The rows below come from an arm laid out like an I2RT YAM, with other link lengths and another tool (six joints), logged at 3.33 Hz.
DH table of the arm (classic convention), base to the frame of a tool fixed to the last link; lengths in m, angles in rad. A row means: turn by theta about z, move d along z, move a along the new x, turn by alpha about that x. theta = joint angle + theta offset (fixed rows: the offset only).
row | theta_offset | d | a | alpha
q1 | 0 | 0.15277 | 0.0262 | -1.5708
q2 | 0 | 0 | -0.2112 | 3.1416
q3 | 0.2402 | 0 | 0.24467 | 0
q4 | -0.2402 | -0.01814 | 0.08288 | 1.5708
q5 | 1.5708 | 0.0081 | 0 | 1.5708
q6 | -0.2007 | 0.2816 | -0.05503 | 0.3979
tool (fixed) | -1.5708 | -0.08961 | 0 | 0
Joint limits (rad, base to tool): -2.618..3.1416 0..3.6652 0..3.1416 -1.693..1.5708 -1.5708..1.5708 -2.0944..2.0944
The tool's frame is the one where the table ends.
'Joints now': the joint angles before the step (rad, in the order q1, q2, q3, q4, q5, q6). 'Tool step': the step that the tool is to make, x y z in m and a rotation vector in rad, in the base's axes. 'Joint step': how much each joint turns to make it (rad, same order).
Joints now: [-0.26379, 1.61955, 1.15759, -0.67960, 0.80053, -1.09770]
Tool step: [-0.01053, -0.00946, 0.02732, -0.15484, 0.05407, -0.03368]
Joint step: [0.02823, 0.00002, 0.00000, 0.00040, 0.17433, -0.01869]
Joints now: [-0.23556, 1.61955, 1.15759, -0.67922, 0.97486, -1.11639]
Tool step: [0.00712, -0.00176, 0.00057, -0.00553, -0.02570, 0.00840]
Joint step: [0.00001, 0.00001, 0.00001, 0.03699, -0.00420, -0.01296]
